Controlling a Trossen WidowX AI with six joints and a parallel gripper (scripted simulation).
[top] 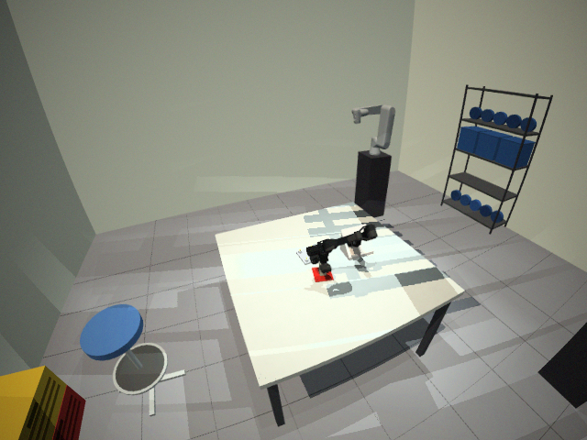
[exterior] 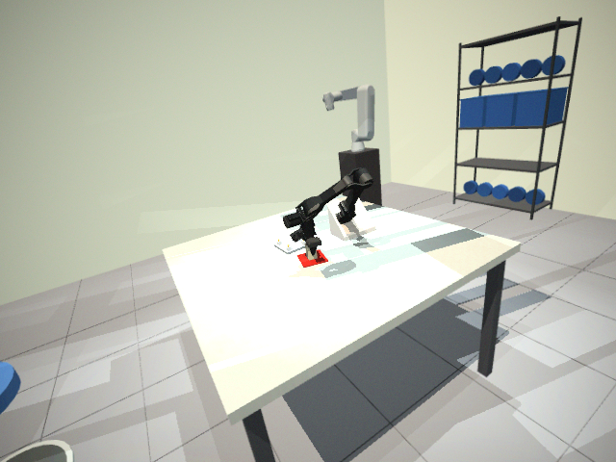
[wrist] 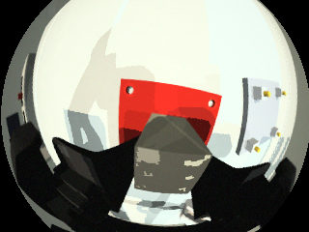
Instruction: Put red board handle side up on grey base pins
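Now: gripper tip 20 cm to the left of the grey base, 2 cm above it and 1 cm short of it. The rest, counted from my gripper tip: red board (1 cm below).
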